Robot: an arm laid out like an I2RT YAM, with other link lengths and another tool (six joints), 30 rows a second.
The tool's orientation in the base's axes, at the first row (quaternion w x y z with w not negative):
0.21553, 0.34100, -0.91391, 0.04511
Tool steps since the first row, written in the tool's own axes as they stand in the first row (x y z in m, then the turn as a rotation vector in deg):
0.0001, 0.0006, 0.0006, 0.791, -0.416, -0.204
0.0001, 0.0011, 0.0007, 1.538, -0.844, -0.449
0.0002, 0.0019, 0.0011, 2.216, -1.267, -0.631
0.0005, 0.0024, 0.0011, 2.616, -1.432, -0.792
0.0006, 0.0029, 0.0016, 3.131, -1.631, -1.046
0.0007, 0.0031, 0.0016, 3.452, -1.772, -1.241
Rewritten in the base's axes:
-0.0007, 0.0003, -0.0005, -0.192, -0.748, 0.493
-0.0010, 0.0006, -0.0005, -0.332, -1.470, 1.004
-0.0018, 0.0011, -0.0008, -0.451, -2.161, 1.429
-0.0023, 0.0013, -0.0006, -0.557, -2.491, 1.734
-0.0028, 0.0015, -0.0010, -0.684, -2.896, 2.169
-0.0030, 0.0016, -0.0009, -0.739, -3.152, 2.472

